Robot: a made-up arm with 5 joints.
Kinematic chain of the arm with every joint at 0, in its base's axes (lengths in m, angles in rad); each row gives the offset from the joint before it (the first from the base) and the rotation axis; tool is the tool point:
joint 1: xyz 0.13 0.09 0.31 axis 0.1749 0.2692 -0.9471
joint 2: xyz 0.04 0 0.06 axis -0.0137 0.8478 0.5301
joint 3: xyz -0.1 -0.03 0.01 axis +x
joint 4: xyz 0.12 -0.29 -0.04 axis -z
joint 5: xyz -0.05 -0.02 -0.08 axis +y
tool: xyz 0 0.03 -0.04
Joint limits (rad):
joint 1: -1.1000..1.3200
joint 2: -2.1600..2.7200
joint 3: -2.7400..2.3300
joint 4: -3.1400..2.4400
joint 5: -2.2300..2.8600
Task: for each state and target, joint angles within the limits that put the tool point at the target. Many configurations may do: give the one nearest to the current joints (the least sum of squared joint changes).
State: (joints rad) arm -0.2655 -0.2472 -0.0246 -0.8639 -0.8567
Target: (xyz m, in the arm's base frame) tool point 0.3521 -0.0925 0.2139
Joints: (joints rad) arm -0.6774 -0.1751 0.3351 -0.5695 -1.2539
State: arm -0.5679 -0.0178 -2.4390 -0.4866 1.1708
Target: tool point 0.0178 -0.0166 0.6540
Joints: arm -0.6638 -0.2627 -1.8215 -0.0336 1.1781
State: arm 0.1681 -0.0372 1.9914 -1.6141 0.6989
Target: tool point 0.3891 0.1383 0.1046
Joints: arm 0.7897 -0.4986 1.8692 -1.3216 0.0989
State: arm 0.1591 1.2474 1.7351 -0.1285 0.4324
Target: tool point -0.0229 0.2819 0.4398
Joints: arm 0.4295 1.2770 2.0886 -0.0859 0.4168
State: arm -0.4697 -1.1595 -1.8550 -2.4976 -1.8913
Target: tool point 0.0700 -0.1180 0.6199
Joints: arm -0.6953 -0.5873 -1.3552 -2.5190 -1.8304
